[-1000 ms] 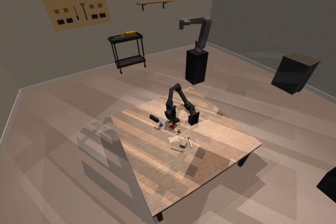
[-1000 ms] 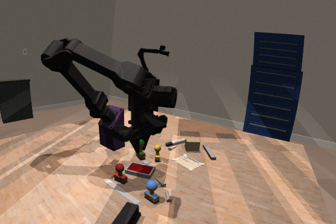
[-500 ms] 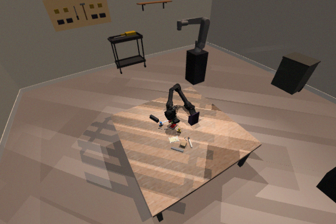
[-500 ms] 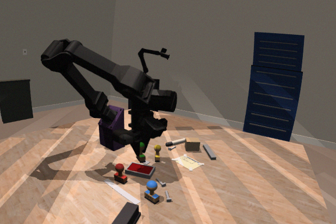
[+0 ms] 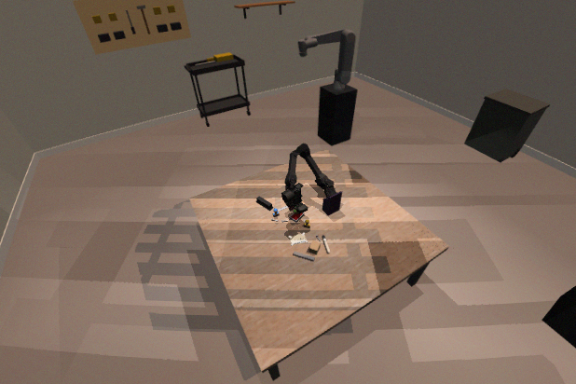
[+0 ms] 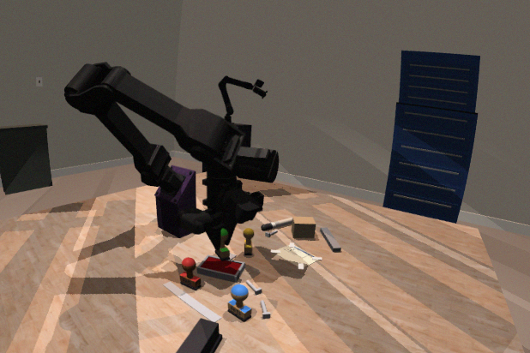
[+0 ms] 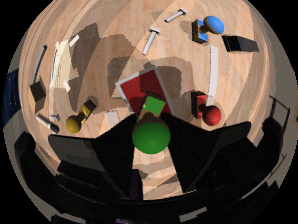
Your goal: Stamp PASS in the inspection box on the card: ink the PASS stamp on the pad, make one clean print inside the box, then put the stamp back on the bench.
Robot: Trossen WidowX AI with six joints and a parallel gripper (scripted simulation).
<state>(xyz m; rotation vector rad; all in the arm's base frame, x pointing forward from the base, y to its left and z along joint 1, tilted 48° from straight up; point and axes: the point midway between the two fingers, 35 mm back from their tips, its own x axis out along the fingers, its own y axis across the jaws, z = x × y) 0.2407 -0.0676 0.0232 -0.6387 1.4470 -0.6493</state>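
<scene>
Right now my gripper tip is 6 cm above the red ink pad. Round my gripper tip: yellow-knobbed stamp: 11 cm to the left, 4 cm below, 1 cm behind; then green-knobbed stamp: right at my gripper tip; then red-knobbed stamp: 9 cm to the right, 4 cm below, 1 cm behind.
</scene>
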